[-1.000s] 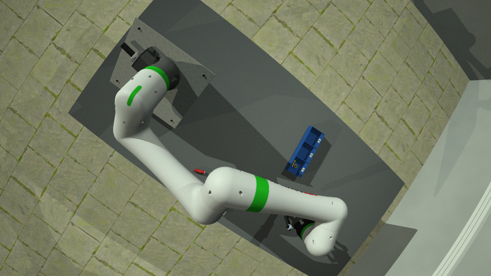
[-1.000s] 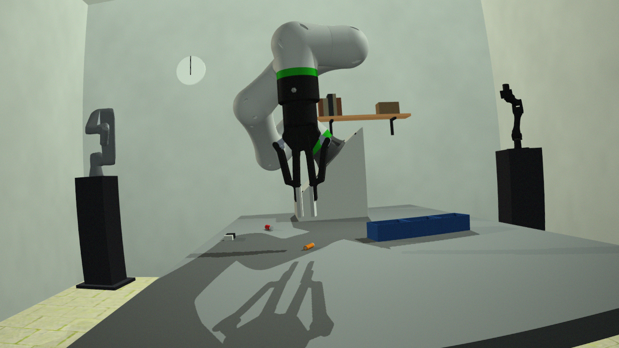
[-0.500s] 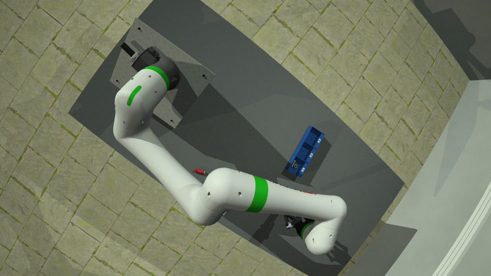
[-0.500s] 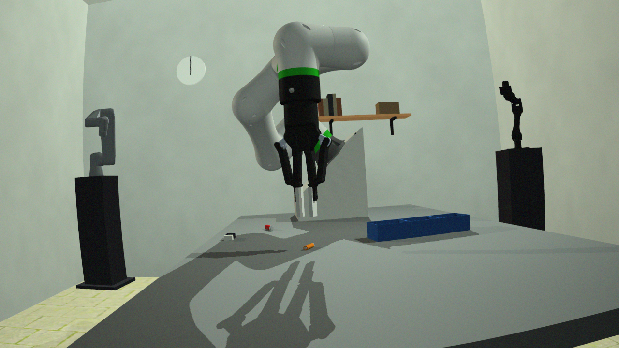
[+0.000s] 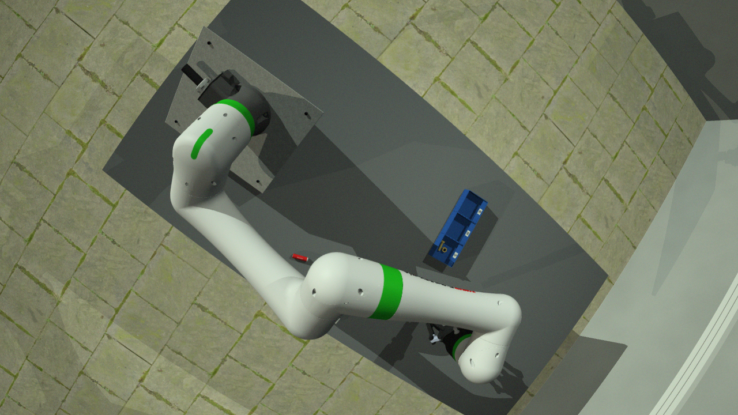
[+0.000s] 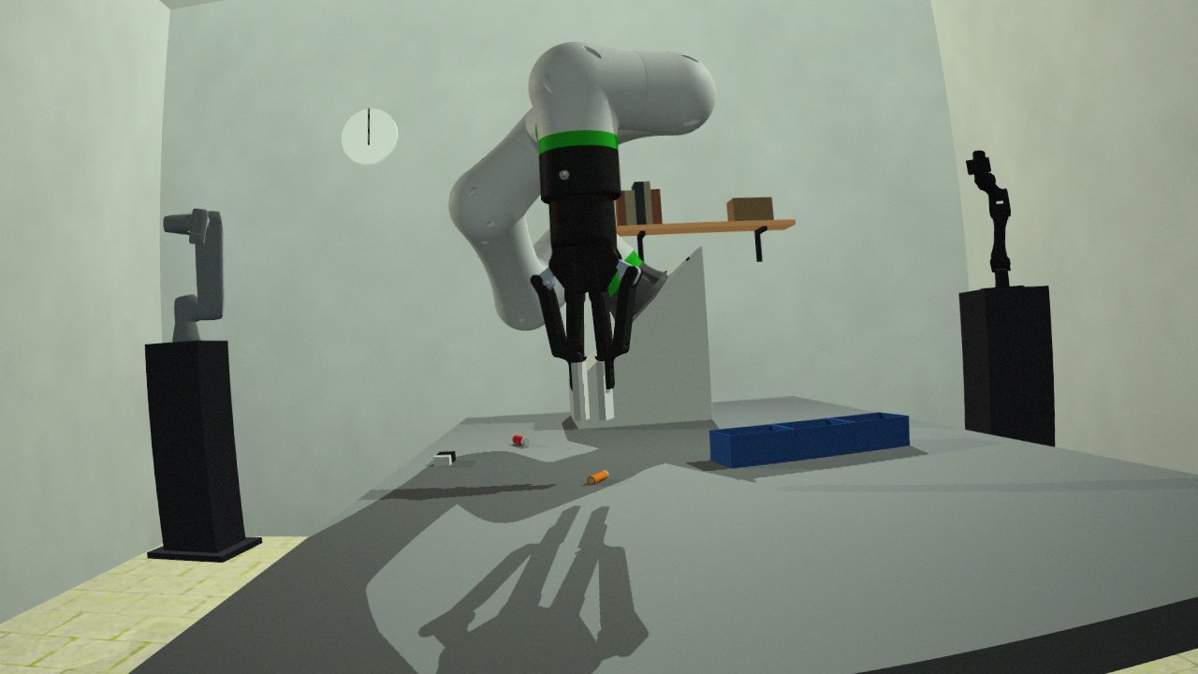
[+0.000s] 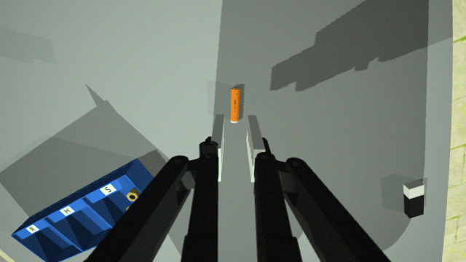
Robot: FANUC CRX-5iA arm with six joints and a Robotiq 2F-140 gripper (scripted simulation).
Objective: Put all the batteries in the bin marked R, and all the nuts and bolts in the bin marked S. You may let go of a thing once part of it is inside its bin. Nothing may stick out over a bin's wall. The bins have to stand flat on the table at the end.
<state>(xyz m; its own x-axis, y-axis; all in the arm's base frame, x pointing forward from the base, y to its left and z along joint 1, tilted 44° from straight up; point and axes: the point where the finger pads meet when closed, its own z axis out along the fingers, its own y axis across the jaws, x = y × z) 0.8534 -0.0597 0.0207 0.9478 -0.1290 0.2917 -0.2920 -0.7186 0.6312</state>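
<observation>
My gripper is now 100 mm above the orange battery. Also, from my hand: yellow bolt: 110 mm behind, 190 mm to the left, 90 mm below; blue three-compartment bin: 110 mm behind, 270 mm to the left, 90 mm below; brass nut: 90 mm behind, 180 mm to the left, 90 mm below.
</observation>
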